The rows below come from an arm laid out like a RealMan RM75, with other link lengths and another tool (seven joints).
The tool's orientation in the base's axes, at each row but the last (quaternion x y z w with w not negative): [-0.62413 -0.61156 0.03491 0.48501]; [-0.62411 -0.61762 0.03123 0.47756]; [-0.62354 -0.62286 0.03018 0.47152]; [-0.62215 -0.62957 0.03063 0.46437]
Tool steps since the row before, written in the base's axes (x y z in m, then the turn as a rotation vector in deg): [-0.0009 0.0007 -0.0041 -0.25 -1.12 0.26]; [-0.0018 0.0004 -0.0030 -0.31 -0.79 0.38]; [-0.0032 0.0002 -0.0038 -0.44 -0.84 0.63]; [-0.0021 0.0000 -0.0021 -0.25 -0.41 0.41]
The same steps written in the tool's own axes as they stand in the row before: [-0.0019 0.0022 0.0031 -0.81 -0.60 -0.61]; [-0.0018 0.0007 0.0030 -0.50 -0.64 -0.45]; [-0.0026 0.0000 0.0042 -0.43 -0.91 -0.54]; [-0.0016 -0.0003 0.0025 -0.16 -0.53 -0.30]
